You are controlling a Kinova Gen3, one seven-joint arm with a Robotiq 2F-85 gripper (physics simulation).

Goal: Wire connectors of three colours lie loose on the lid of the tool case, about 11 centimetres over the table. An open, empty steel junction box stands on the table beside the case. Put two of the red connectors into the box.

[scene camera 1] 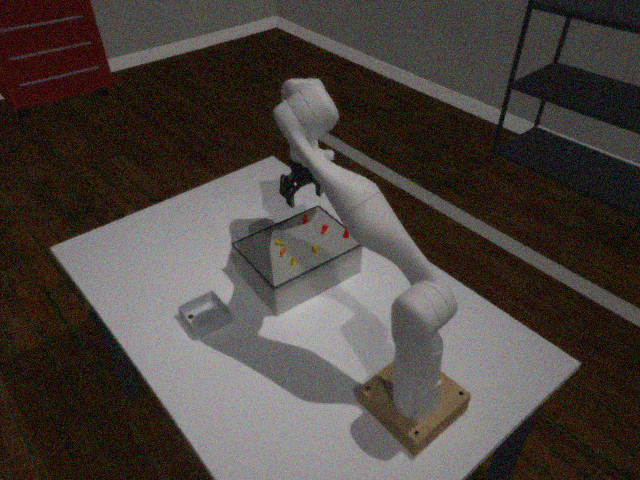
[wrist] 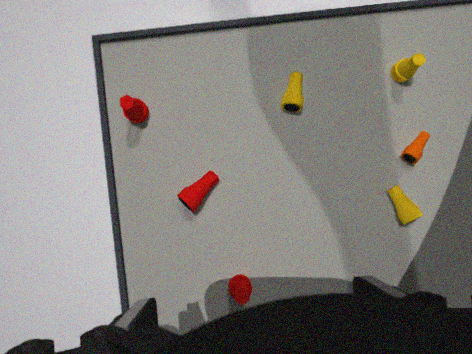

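The gripper can be seen in scene camera 1 and in the wrist view, and on the gripper (scene camera 1: 319, 189) and (wrist: 141, 321) are the same spot. A tool case (scene camera 1: 300, 236) is there too, and on the tool case (wrist: 301, 207) is the same spot.
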